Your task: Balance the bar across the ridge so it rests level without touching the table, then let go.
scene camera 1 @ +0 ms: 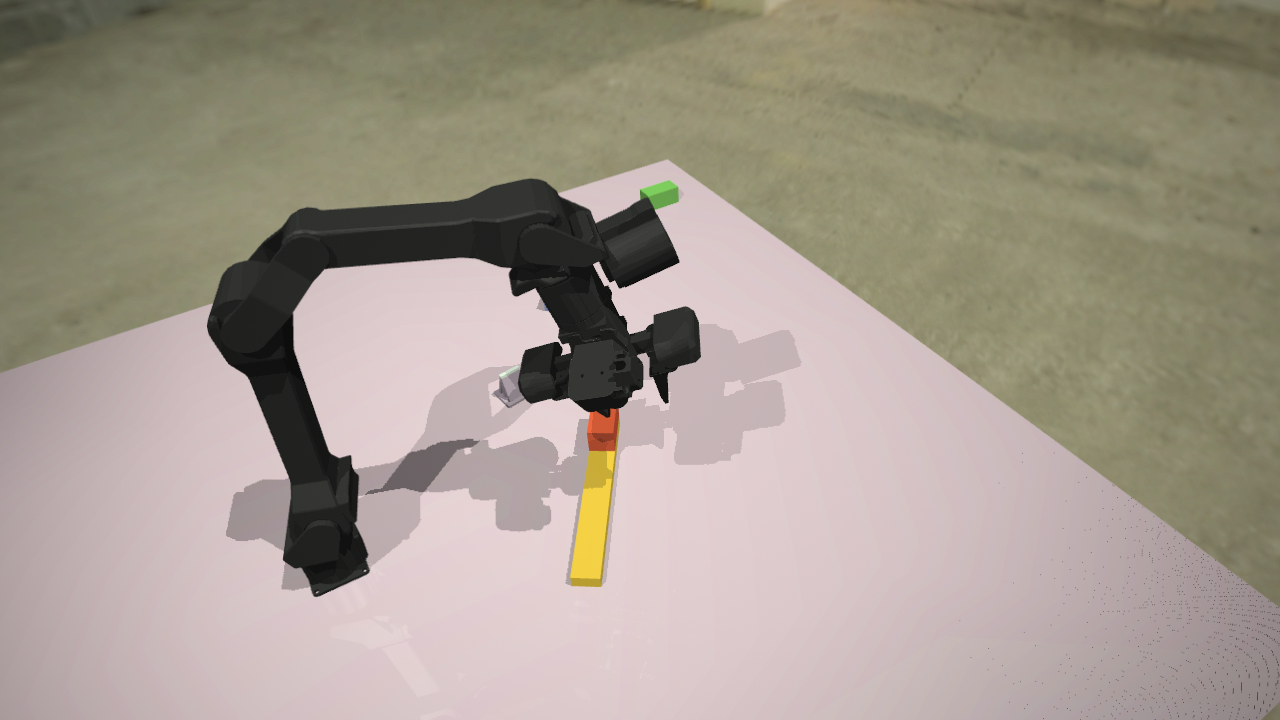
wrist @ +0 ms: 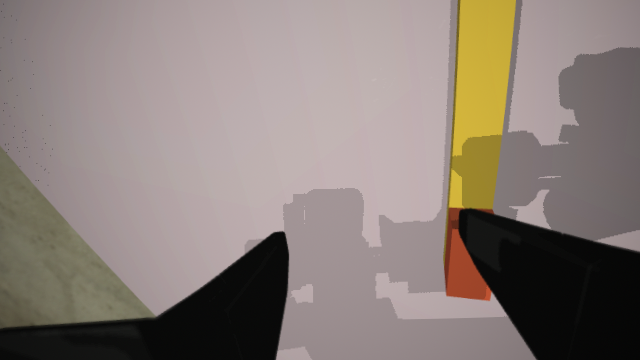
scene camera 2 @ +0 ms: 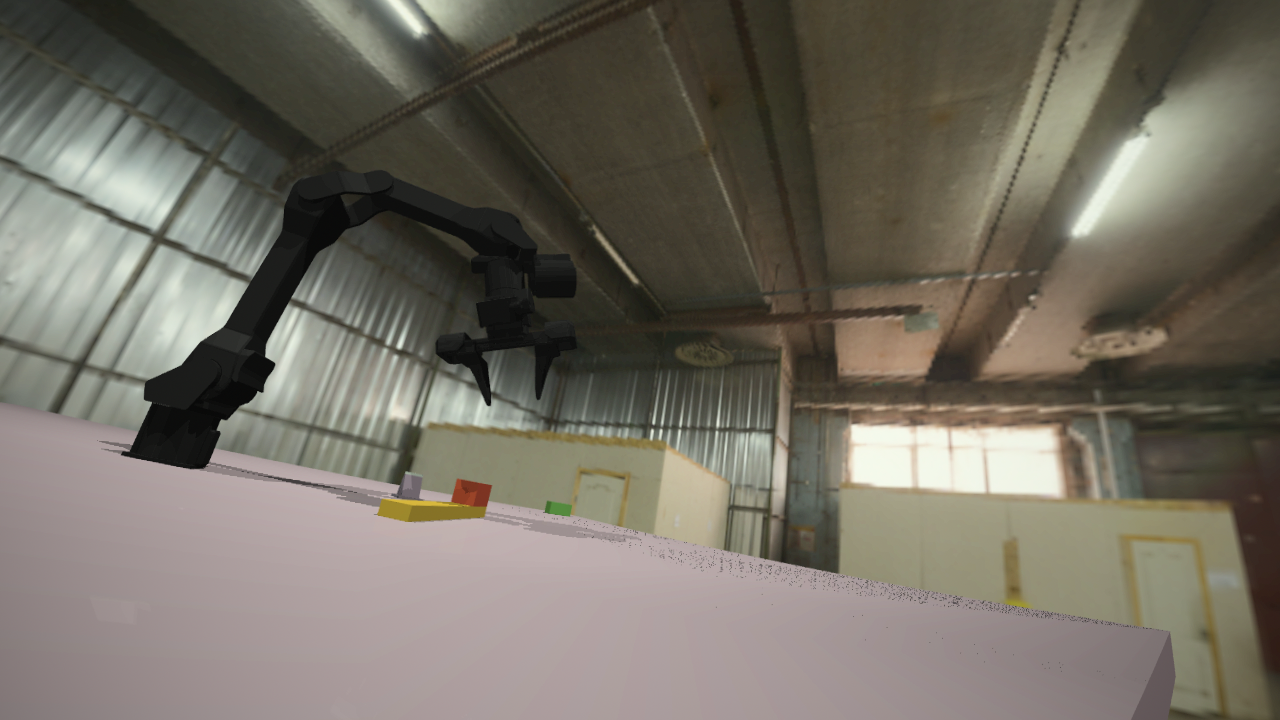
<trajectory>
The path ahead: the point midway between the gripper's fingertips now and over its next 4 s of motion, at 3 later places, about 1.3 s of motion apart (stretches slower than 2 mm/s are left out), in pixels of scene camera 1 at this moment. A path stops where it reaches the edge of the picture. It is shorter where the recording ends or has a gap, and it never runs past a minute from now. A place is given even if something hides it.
My gripper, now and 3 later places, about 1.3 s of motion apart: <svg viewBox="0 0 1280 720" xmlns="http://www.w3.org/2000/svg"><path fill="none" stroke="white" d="M637 407L600 481L596 476L574 410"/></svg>
</trajectory>
